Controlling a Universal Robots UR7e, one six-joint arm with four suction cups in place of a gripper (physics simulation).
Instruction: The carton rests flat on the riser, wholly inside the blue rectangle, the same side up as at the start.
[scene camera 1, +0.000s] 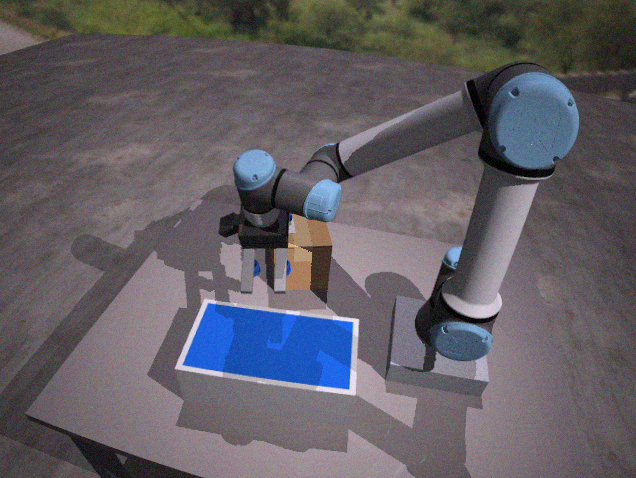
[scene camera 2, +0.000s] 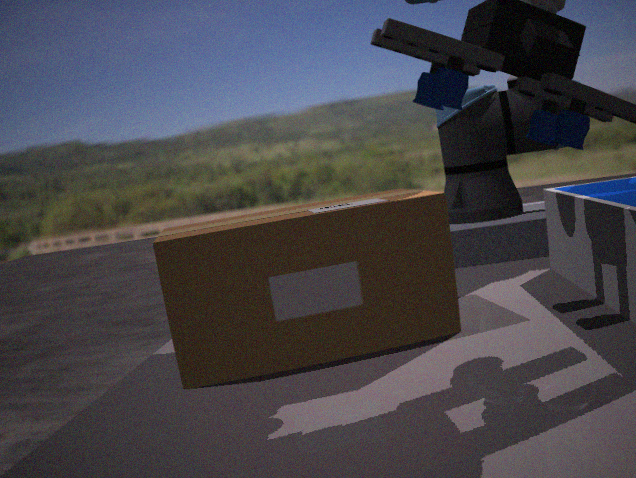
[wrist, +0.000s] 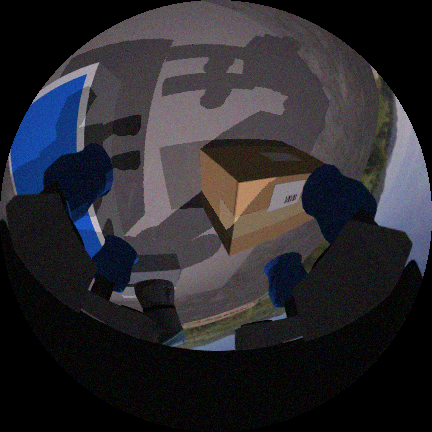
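There is a brown carton in the scene, and the cup of my suction head is 280 mm from the middle of the brown carton. My suction head carries nothing.
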